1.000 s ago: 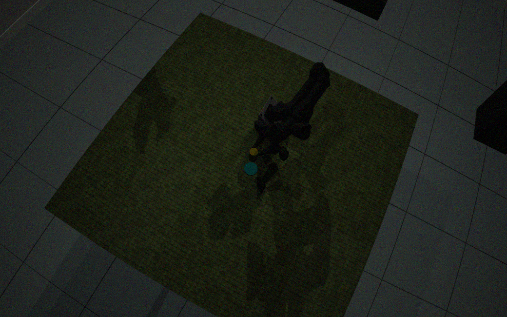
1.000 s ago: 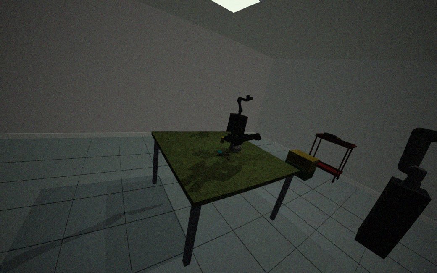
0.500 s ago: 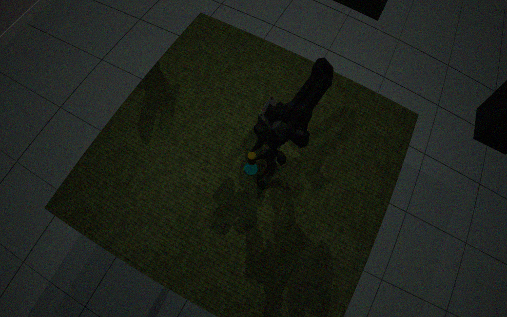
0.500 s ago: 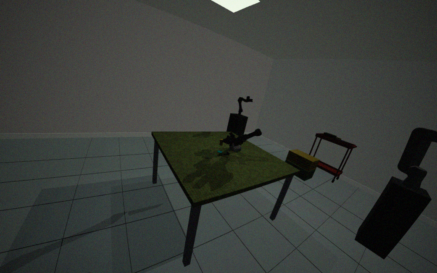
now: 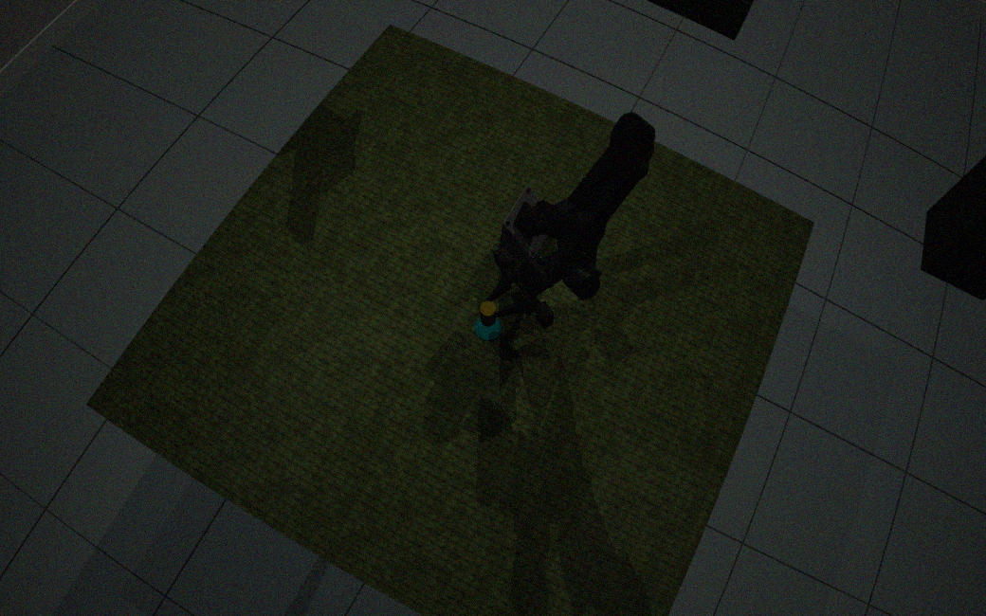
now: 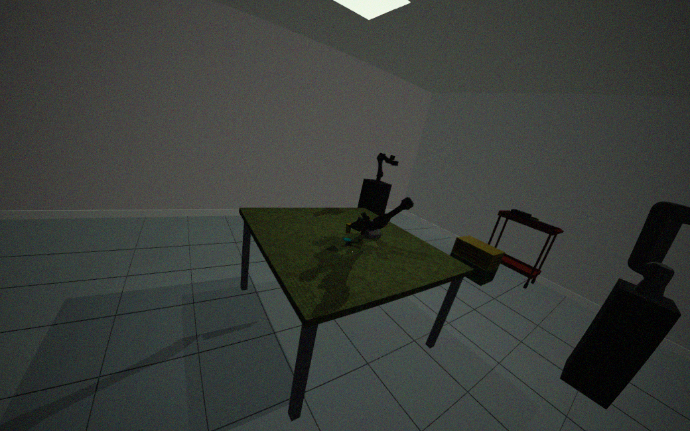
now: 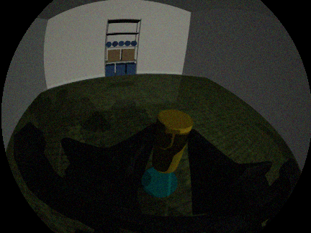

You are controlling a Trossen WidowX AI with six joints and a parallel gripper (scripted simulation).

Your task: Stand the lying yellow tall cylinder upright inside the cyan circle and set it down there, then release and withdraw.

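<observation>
My gripper tip is 110 mm above the cyan circle and 10 mm past it. Also, from my gripper tip: yellow tall cylinder (20 mm below).
</observation>
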